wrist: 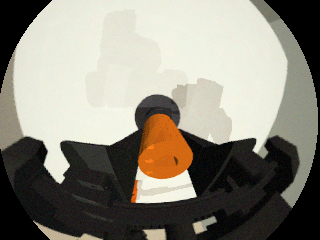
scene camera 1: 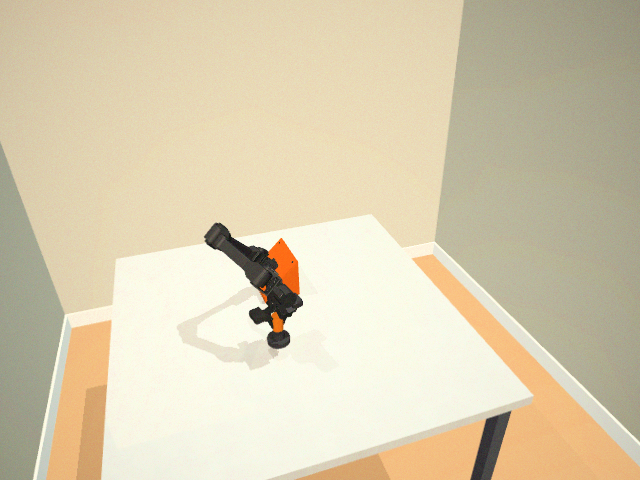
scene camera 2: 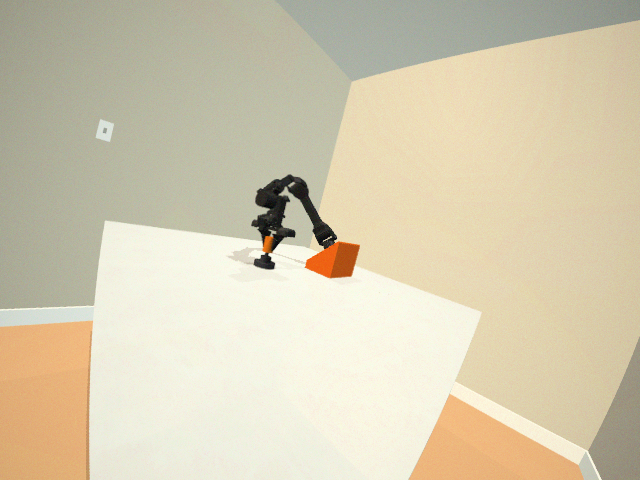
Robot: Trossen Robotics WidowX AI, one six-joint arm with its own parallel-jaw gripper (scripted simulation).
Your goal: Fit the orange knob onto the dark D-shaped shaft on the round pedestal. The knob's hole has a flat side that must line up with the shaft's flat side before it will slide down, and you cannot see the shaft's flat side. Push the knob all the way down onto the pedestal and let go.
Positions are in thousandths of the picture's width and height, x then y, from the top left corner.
Note:
I see my gripper (scene camera 2: 420,520), an orange knob (wrist: 514,644) and a round pedestal (wrist: 492,435).
My gripper shows as well in the wrist view (wrist: 498,552) and in scene camera 1 (scene camera 1: 434,680).

